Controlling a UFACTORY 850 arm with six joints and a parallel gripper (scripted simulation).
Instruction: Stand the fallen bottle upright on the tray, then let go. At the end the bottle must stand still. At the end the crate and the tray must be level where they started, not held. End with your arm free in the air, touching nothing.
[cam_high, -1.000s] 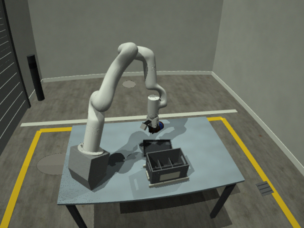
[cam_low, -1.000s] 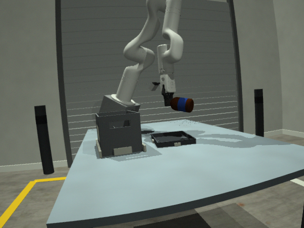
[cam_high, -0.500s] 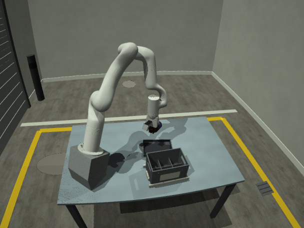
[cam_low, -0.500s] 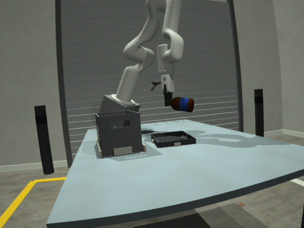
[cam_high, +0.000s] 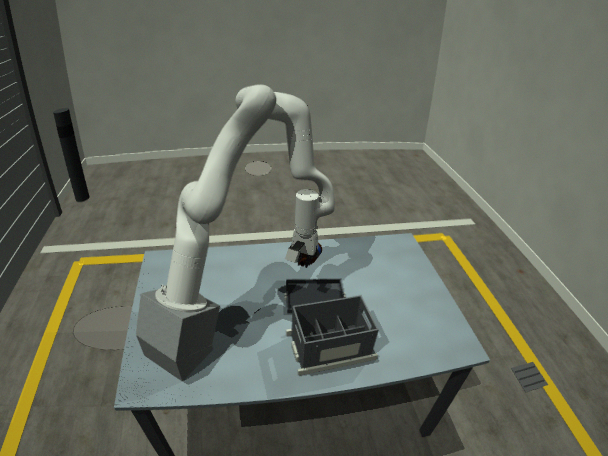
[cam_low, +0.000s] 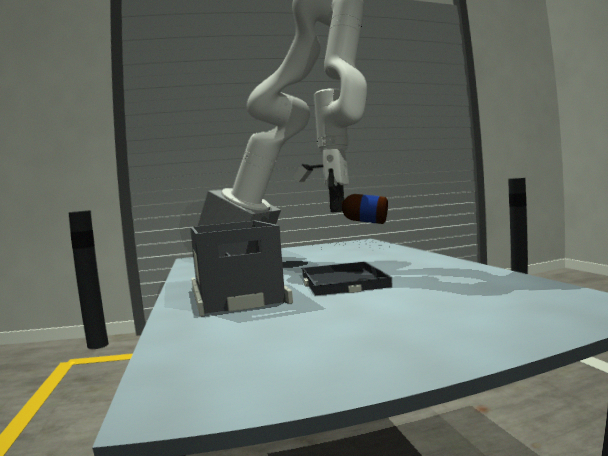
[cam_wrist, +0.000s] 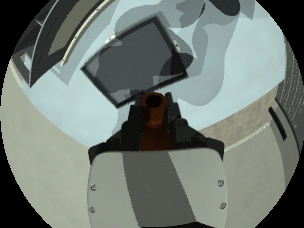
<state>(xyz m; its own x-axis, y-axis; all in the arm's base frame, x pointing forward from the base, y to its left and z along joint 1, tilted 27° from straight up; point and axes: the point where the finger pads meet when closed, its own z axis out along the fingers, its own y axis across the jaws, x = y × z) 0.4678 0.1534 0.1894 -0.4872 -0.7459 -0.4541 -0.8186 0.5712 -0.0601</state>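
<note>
My hand is 5 cm to the right of the bottle, 3 cm short of it and 1 cm above it. Round my hand: crate 30 cm to the right, 12 cm below, 7 cm ahead; then tray 19 cm below, 6 cm ahead, 2 cm to the right.
</note>
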